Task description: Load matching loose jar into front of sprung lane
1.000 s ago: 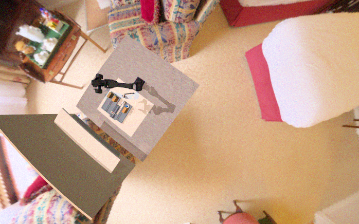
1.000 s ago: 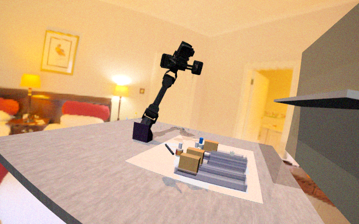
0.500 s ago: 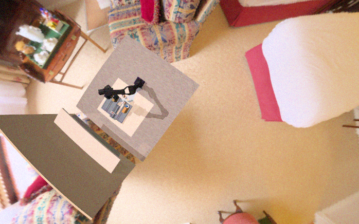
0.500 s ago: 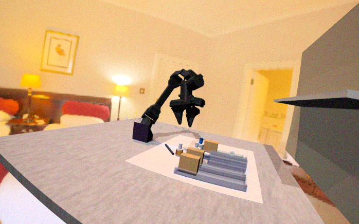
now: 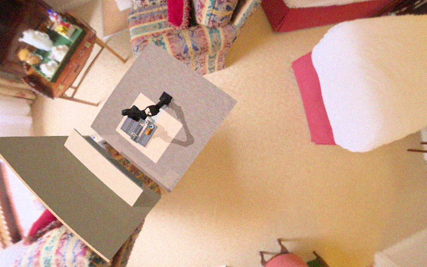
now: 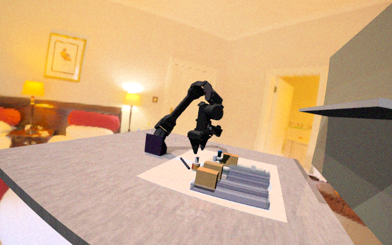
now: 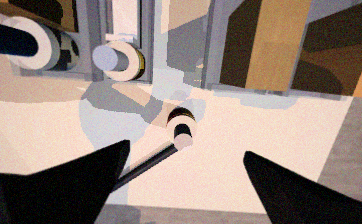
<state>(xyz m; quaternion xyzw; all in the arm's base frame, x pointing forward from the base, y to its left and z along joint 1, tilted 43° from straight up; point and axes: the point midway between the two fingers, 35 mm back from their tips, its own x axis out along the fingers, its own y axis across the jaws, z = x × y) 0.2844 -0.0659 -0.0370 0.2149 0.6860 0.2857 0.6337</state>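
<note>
My gripper tip is 8 cm past the thin black rod, 8 cm above it and 4 cm to the right of it. From my gripper tip the other things lie so: shelf: 57 cm ahead, 28 cm above, 12 cm to the left.
</note>
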